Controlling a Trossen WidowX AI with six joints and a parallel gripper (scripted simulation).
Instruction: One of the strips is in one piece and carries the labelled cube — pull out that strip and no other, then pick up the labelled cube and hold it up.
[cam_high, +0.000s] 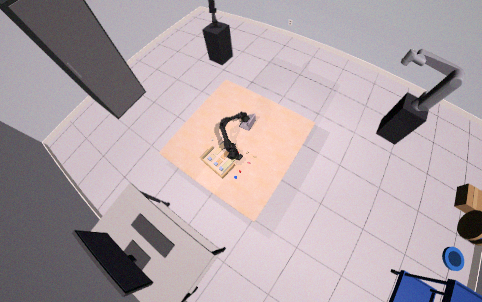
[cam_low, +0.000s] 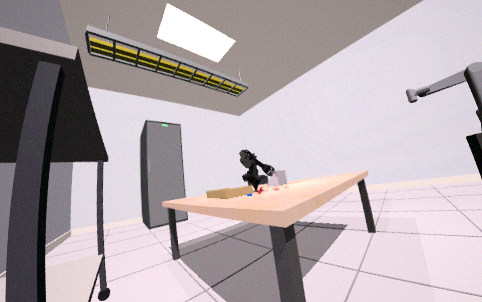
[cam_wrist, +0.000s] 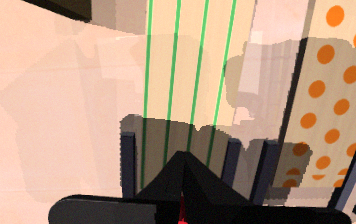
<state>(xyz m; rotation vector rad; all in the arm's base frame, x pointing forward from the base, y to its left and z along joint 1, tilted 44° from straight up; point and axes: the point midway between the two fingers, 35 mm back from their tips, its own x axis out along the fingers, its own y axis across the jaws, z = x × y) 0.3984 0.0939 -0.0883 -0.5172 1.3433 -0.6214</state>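
The tan block is 100 mm behind my gripper tip and 80 mm to the left of it. Also, from my gripper tip: pink block (20 mm behind, 160 mm to the left).
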